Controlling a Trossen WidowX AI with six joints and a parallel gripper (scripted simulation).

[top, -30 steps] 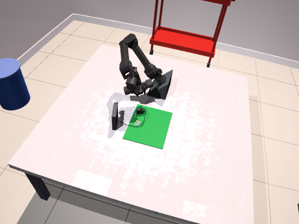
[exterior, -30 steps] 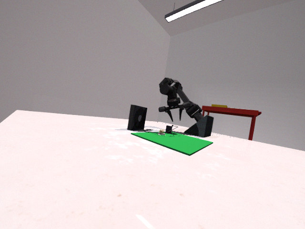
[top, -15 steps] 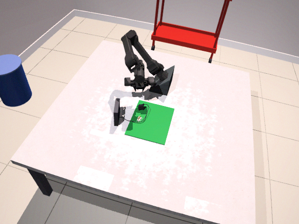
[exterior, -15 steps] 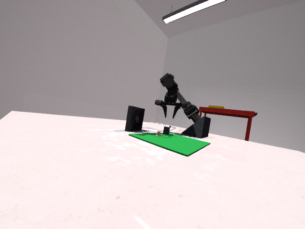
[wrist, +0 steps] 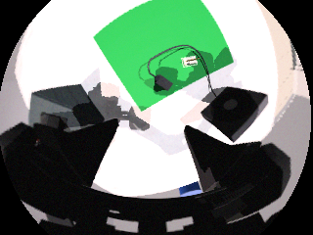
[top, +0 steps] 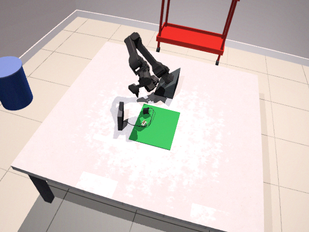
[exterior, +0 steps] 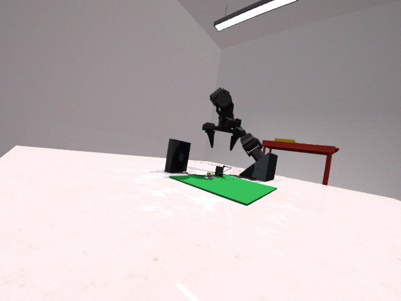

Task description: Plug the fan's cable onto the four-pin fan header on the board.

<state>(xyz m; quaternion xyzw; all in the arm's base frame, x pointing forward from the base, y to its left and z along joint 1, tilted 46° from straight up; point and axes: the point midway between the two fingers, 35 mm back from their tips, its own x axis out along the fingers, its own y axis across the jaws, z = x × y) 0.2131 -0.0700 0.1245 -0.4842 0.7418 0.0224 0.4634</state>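
Now: the fan plug 5 cm ahead of my gripper tip, 3 cm to the left of it and 9 cm below it. Round my gripper tip: black fan (16 cm ahead, 9 cm to the right, 6 cm below); four-pin header (13 cm ahead, 4 cm to the left, 11 cm below); green board (13 cm ahead, 11 cm to the left, 13 cm below).
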